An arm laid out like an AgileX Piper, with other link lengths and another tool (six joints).
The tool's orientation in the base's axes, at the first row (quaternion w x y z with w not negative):
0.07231, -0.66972, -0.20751, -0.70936
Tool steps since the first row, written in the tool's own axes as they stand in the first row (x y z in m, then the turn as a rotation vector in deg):
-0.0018, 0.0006, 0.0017, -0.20, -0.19, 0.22
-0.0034, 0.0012, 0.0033, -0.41, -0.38, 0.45
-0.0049, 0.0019, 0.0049, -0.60, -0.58, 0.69
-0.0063, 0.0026, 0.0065, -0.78, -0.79, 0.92
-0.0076, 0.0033, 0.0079, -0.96, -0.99, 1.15
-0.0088, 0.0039, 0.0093, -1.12, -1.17, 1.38
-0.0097, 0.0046, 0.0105, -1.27, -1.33, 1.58
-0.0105, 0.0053, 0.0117, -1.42, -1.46, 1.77
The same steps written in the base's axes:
0.0020, -0.0002, -0.0016, 0.15, 0.22, -0.23
0.0038, -0.0004, -0.0030, 0.31, 0.45, -0.47
0.0057, -0.0007, -0.0043, 0.47, 0.69, -0.69
0.0076, -0.0009, -0.0056, 0.62, 0.94, -0.91
0.0092, -0.0012, -0.0067, 0.77, 1.18, -1.12
0.0109, -0.0014, -0.0077, 0.93, 1.40, -1.31
0.0123, -0.0017, -0.0084, 1.07, 1.60, -1.48
0.0138, -0.0021, -0.0090, 1.20, 1.76, -1.65

